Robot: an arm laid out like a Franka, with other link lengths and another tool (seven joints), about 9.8 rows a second.
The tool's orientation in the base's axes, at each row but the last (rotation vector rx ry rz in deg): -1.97, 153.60, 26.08; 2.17, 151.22, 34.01; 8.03, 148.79, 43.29; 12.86, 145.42, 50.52; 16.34, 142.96, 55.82; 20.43, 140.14, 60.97; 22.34, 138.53, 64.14; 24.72, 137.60, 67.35
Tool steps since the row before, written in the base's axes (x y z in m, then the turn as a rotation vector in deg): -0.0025, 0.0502, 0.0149, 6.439, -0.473, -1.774; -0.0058, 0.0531, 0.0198, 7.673, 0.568, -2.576; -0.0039, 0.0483, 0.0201, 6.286, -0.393, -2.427; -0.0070, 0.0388, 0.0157, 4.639, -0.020, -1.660; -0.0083, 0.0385, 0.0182, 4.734, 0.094, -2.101; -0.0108, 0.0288, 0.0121, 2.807, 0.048, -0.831; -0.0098, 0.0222, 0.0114, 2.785, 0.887, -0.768; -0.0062, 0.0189, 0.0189, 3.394, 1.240, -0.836
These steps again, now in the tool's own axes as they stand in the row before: -0.0016, 0.0524, 0.0023, -5.169, -1.593, 3.946; 0.0035, 0.0568, 0.0028, -5.838, -1.062, 5.534; 0.0062, 0.0517, 0.0067, -4.845, -1.765, 4.355; 0.0119, 0.0401, 0.0072, -3.544, -1.009, 3.271; 0.0145, 0.0403, 0.0069, -3.444, -1.225, 3.670; 0.0173, 0.0276, 0.0054, -2.168, -0.424, 1.922; 0.0148, 0.0222, 0.0029, -1.808, 0.153, 2.417; 0.0093, 0.0258, -0.0009, -2.155, 0.361, 2.997
